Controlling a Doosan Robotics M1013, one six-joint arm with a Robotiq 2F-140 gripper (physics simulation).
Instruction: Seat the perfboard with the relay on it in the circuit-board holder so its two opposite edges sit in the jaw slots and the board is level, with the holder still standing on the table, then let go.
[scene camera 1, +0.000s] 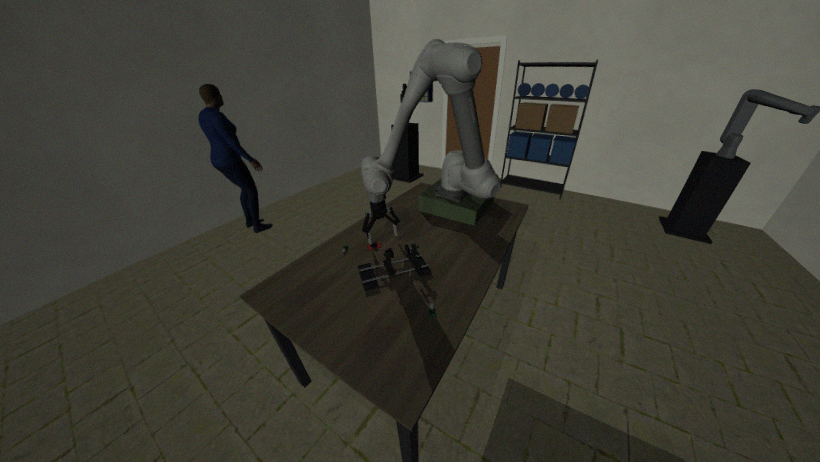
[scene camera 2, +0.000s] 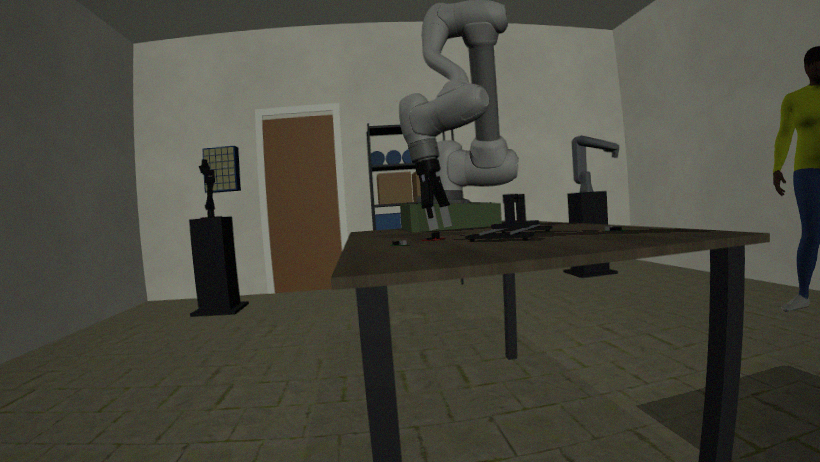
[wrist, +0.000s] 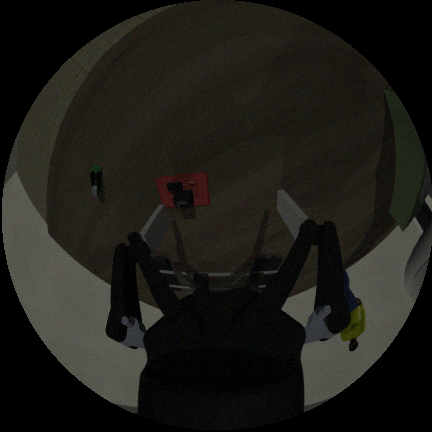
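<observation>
The perfboard (scene camera 1: 377, 246) (scene camera 2: 426, 238) (wrist: 201, 192) is red, carries a black relay and lies flat on the table (scene camera 1: 321, 304) (scene camera 2: 390, 258), apart from the holder. The circuit-board holder (scene camera 1: 389, 262) (scene camera 2: 514, 207) (wrist: 225, 274) stands on the table with black crosspieces, pale rails and upright jaws. Its jaw slots are too dark to make out. My gripper (scene camera 1: 382, 236) (scene camera 2: 440, 227) (wrist: 220, 205) is open and empty, pointing down above the table. In the wrist view the board is nearer the left fingertip. My gripper body hides part of the holder there.
A small green-and-grey part (scene camera 1: 344, 249) (scene camera 2: 400, 242) (wrist: 96, 181) lies near the board by the table edge. Another (scene camera 1: 432, 309) (scene camera 2: 613, 228) lies beyond the holder. The arm's green base block (scene camera 1: 449, 206) (scene camera 2: 482, 214) (wrist: 407, 160) is at the table's far end. A person in blue (scene camera 1: 223, 143) stands beyond the table.
</observation>
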